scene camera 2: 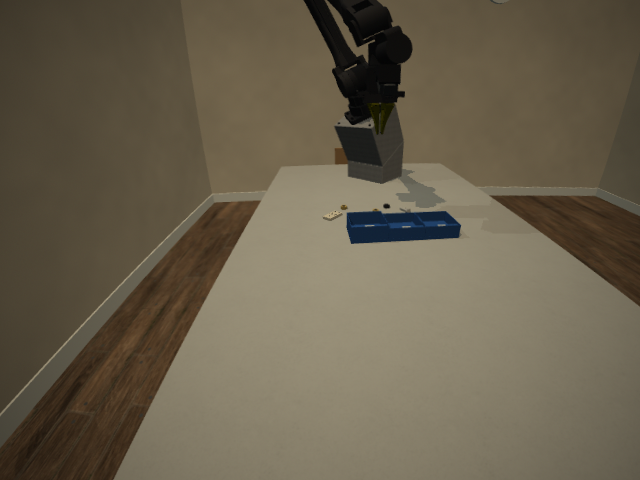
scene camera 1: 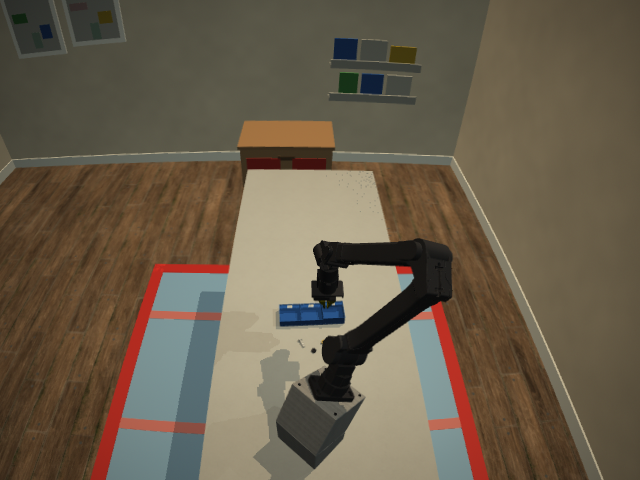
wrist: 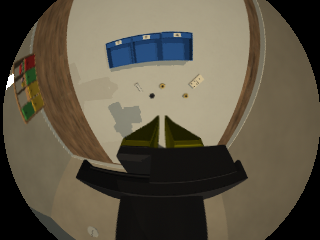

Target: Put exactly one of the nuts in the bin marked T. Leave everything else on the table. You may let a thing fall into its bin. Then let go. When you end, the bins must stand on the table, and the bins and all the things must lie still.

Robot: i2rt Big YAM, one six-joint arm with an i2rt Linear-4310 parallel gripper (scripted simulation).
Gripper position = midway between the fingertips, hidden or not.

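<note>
What I see is my gripper [scene camera 2: 379, 134], and the wrist view has the gripper [wrist: 161, 119] in it as well.
</note>
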